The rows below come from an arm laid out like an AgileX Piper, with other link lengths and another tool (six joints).
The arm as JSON. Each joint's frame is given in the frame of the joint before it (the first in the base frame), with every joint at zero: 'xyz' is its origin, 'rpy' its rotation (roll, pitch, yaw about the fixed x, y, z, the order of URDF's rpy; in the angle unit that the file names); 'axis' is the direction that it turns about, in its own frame. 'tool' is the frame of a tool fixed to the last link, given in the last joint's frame.
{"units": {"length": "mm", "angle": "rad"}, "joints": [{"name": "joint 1", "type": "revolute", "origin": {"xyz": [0.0, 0.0, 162.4], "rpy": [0.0, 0.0, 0.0]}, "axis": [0.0, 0.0, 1.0]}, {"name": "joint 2", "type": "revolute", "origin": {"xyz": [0.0, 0.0, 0.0], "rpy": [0.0, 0.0, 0.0]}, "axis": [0.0, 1.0, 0.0]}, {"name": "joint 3", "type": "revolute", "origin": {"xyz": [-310.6, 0.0, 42.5], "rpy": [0.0, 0.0, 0.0]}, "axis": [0.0, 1.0, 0.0]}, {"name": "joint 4", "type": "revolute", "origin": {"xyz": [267.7, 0.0, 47.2], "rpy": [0.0, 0.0, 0.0]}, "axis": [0.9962, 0.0, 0.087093]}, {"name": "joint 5", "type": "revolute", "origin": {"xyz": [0.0, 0.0, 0.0], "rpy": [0.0, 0.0, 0.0]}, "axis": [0.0, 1.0, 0.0]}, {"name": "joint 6", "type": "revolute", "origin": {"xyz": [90.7, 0.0, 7.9], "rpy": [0.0, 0.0, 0.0]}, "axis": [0.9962, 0.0, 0.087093]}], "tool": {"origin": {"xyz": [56.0, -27.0, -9.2], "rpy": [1.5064, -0.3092, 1.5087]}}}
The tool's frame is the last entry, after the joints.
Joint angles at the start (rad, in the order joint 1, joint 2, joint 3, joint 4, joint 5, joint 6):
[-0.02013, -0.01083, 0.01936, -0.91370, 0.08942, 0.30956]
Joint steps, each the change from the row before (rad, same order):
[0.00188, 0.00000, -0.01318, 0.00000, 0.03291, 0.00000]
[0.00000, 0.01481, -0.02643, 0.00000, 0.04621, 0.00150]
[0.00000, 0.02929, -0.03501, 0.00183, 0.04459, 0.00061]
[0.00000, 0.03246, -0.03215, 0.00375, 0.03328, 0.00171]
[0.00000, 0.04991, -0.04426, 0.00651, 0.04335, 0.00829]
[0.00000, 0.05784, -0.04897, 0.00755, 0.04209, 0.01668]
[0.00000, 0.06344, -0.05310, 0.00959, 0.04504, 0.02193]
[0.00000, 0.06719, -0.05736, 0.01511, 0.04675, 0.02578]
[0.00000, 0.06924, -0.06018, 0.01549, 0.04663, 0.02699]
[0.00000, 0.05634, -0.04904, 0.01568, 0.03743, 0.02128]
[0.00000, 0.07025, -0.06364, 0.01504, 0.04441, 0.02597]
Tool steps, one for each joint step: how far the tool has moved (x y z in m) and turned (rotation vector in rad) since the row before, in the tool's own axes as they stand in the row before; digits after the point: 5 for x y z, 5 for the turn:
[-0.00430, 0.00130, -0.00091, 0.01385, -0.02100, -0.00004]
[-0.00664, 0.00339, -0.00043, 0.02687, -0.02998, 0.00054]
[-0.00680, 0.00555, 0.00058, 0.03136, -0.02706, 0.00059]
[-0.00509, 0.00540, 0.00130, 0.02830, -0.01845, 0.00290]
[-0.00614, 0.00706, 0.00260, 0.04258, -0.02238, 0.00979]
[-0.00556, 0.00814, 0.00358, 0.04535, -0.02101, 0.01794]
[-0.00512, 0.00877, 0.00434, 0.04977, -0.02270, 0.02397]
[-0.00424, 0.00957, 0.00490, 0.05235, -0.02320, 0.03239]
[-0.00315, 0.01051, 0.00531, 0.05147, -0.02414, 0.03371]
[-0.00138, 0.00846, 0.00452, 0.04231, -0.01900, 0.02905]
[-0.00077, 0.01195, 0.00573, 0.04674, -0.02471, 0.03260]

